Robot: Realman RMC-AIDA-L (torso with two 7-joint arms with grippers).
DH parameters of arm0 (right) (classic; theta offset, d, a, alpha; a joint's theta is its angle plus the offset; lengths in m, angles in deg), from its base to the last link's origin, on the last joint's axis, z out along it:
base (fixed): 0 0 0 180
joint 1: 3.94 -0.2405 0 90
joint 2: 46.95 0 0 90
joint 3: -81.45 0.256 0 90
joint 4: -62.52 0 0 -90
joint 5: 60.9 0.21 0 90
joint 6: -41.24 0 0 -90
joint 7: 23.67 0.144 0 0
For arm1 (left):
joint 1: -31.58 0.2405 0 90
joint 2: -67.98 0 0 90
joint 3: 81.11 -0.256 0 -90
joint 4: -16.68 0 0 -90
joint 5: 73.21 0.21 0 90
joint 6: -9.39 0 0 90
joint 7: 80.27 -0.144 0 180
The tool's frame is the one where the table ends.
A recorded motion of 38 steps. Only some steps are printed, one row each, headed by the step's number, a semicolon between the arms.
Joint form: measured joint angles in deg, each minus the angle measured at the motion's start. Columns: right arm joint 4, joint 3, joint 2, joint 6, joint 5, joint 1, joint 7; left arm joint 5, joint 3, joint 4, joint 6, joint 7, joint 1, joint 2.
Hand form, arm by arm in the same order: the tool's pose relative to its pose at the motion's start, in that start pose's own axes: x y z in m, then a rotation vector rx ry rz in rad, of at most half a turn. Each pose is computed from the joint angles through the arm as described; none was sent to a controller.
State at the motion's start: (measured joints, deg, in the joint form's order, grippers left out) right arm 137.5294 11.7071 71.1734 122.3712 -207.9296 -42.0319 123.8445; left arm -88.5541 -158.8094 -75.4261 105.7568 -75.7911 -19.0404 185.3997
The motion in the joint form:
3: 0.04 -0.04 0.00 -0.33 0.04 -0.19 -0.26; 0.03 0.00 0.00 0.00 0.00 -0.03 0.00
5: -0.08 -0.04 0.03 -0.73 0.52 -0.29 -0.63; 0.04 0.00 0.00 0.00 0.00 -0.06 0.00
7: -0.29 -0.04 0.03 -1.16 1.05 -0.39 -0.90; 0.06 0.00 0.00 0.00 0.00 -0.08 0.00
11: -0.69 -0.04 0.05 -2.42 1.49 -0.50 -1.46; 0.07 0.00 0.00 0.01 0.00 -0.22 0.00
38: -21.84 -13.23 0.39 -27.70 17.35 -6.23 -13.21; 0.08 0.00 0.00 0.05 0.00 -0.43 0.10
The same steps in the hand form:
3: -0.0022 0.0002 -0.0002 0.0025 -0.0071 -0.0082; 0.0002 0.0000 -0.0001 0.0004 0.0004 0.0003
5: -0.0040 0.0011 0.0001 -0.0020 -0.0168 -0.0137; 0.0003 0.0001 -0.0002 0.0005 0.0008 0.0006
7: -0.0057 0.0017 0.0006 -0.0071 -0.0262 -0.0163; 0.0004 0.0002 -0.0002 0.0008 0.0011 0.0008
11: -0.0084 0.0011 0.0017 -0.0043 -0.0445 -0.0223; 0.0011 0.0007 -0.0006 0.0005 0.0026 0.0025
38: -0.0318 0.0381 0.0764 -0.0901 -0.1881 -0.1609; 0.0019 0.0021 -0.0010 -0.0016 0.0040 0.0050

